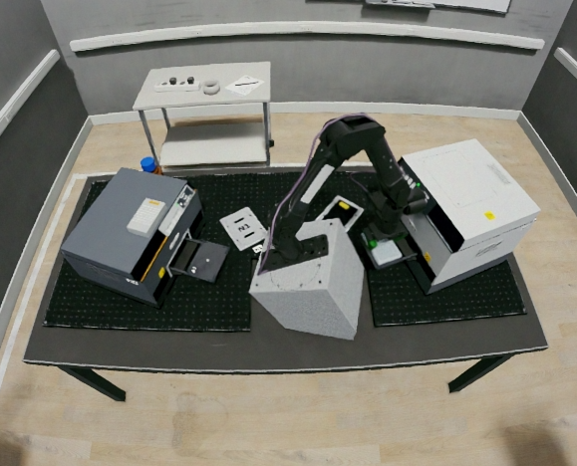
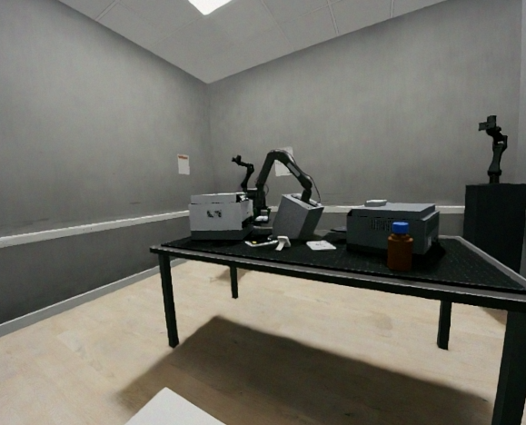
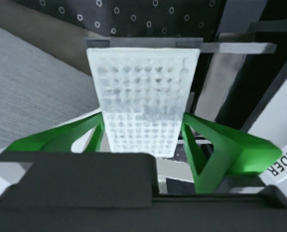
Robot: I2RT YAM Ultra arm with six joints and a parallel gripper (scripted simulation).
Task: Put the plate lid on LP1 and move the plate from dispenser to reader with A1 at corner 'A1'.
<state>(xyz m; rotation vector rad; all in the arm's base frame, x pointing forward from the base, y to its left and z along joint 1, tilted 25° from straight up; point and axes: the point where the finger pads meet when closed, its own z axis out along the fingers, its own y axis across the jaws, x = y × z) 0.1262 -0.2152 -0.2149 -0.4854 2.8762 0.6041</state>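
The well plate lies right at my hand. Also, from my hand: dark lid 220 mm ahead, 110 mm to the left, 110 mm below; capped brown bottle 850 mm to the left, 350 mm ahead, 20 mm below; LP1 pad 220 mm ahead, 120 mm below, 110 mm to the left.
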